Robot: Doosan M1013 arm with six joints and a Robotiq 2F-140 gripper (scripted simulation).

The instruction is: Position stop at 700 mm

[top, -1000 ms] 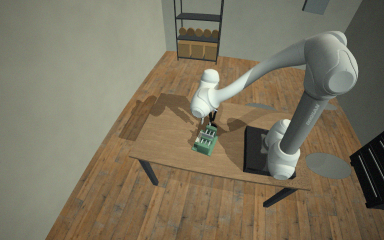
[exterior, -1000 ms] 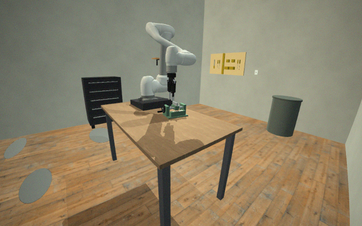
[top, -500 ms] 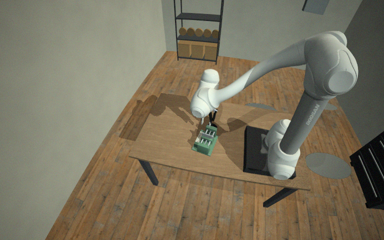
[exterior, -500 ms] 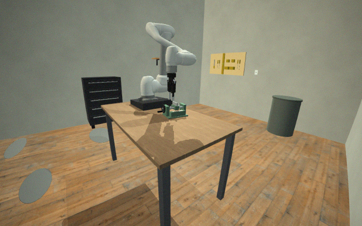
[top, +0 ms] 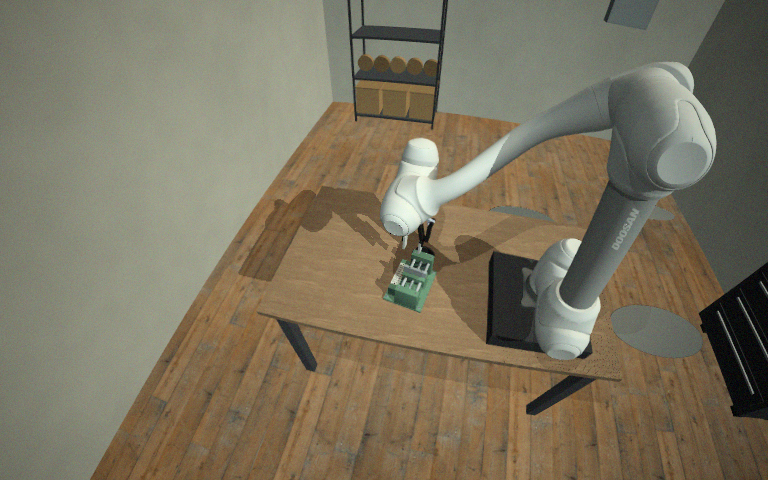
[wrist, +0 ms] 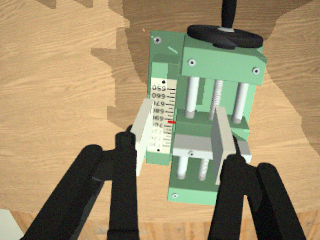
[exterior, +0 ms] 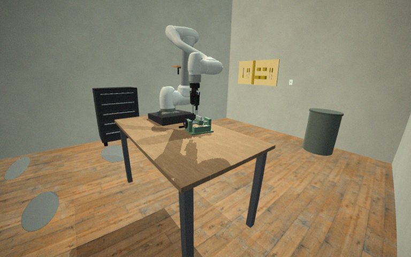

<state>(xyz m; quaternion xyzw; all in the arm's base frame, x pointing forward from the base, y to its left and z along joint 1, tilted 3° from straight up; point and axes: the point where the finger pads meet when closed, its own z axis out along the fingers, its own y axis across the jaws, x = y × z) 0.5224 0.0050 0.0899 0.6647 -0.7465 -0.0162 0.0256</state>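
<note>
Right now my hand is 50 mm past the black crank handle, 90 mm to the left of it and 140 mm above it. The rest, counted from my hand: green stop fixture 20 mm behind, 60 mm to the left, 100 mm below.
</note>
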